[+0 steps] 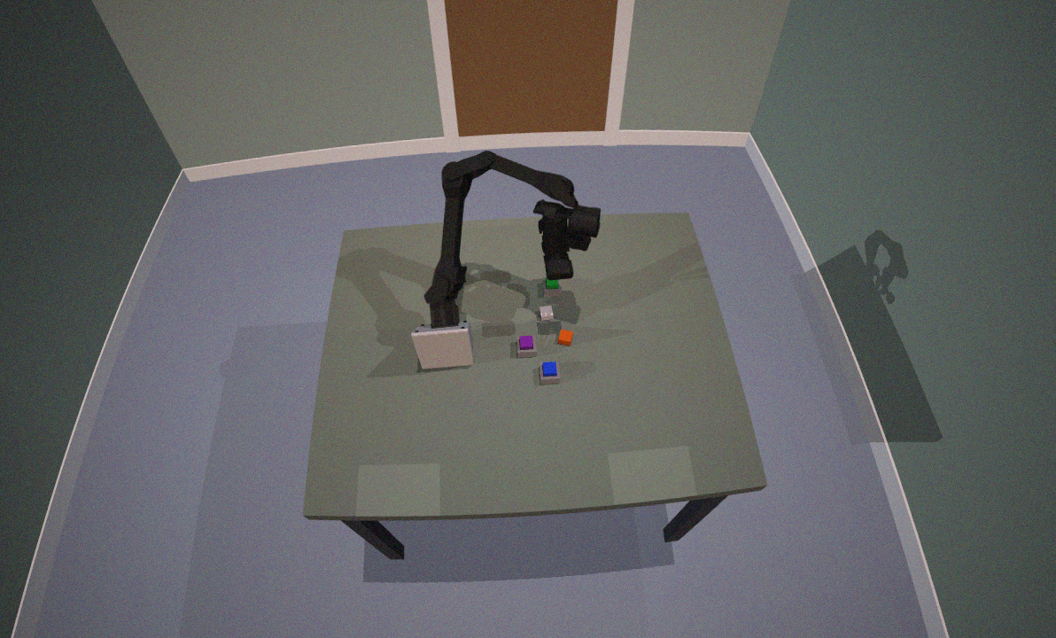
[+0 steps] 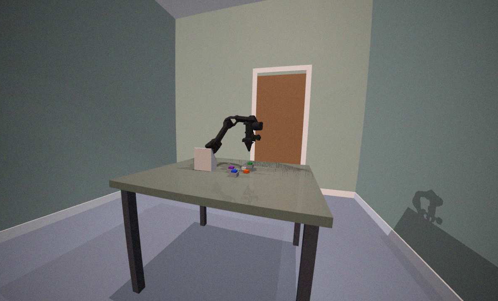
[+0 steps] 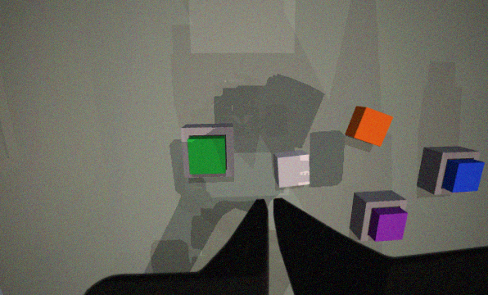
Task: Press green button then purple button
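My gripper tip is now 14 cm to the left of the purple button, 10 cm past it and 10 cm above it. Round my gripper tip: green button 10 cm below, 4 cm to the left; then white block 12 cm below, 4 cm to the right, 3 cm behind; then orange block 13 cm to the right, 12 cm below.
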